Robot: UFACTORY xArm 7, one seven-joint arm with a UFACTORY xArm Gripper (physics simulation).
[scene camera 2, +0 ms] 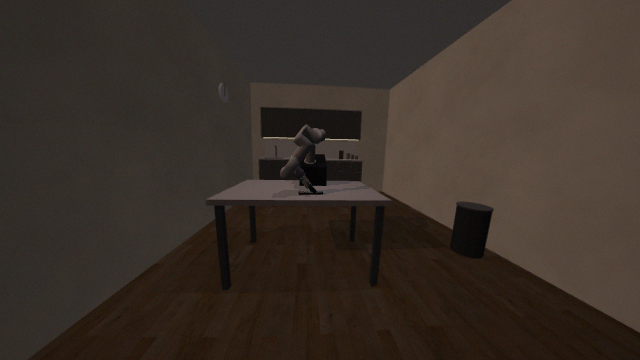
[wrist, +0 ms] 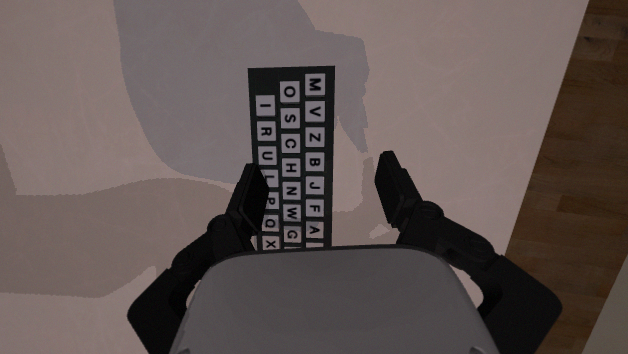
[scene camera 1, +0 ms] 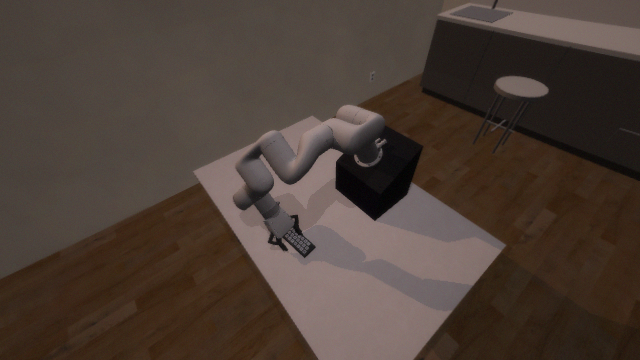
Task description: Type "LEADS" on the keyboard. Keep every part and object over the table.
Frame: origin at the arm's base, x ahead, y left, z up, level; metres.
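Where they show: gripper, fingertip midpoint: (scene camera 2: 313, 191) (wrist: 318, 171) (scene camera 1: 293, 242); arm's base at its link origin: (scene camera 2: 310, 161) (scene camera 1: 368, 155).
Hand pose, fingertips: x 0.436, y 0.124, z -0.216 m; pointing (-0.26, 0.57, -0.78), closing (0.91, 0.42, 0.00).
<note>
Things, the pixels of their centre, and the offset from my fingertips.
- dark keyboard at the middle of its body: (wrist: 293, 193) (scene camera 1: 294, 237) (scene camera 2: 310, 192) 0.013 m back, 0.027 m right, 0.014 m down
- S key at the middle of its body: (wrist: 290, 118) 0.034 m back, 0.030 m left, 0.008 m down
- L key at the middle of its body: (wrist: 270, 178) 0.036 m back, 0.020 m right, 0.011 m down
A dark keyboard (scene camera 1: 301, 244) (scene camera 2: 304, 193) (wrist: 303, 130) with pale letter keys in three rows lies flat on the white table (scene camera 1: 340, 300) (scene camera 2: 260, 202) (wrist: 450, 75). In the wrist view the S key (wrist: 290, 118) shows fully and the A key (wrist: 314, 230) sits near the gripper body. The L key (wrist: 270, 178) is partly hidden by the left finger. The E and D keys do not show there; the keyboard's near end is hidden. My gripper (scene camera 1: 292, 240) (wrist: 318, 171) is open and empty, with one finger over the keyboard's left row and the other beyond its right side. Fingertip height is unclear.
The arm's black base block (scene camera 1: 377, 187) (scene camera 2: 314, 174) stands at the back of the table. In the wrist view, the table edge runs along the right, with wooden floor (wrist: 565, 150) beyond it. A stool (scene camera 1: 521, 87) and a dark bin (scene camera 2: 471, 230) stand away from the table.
</note>
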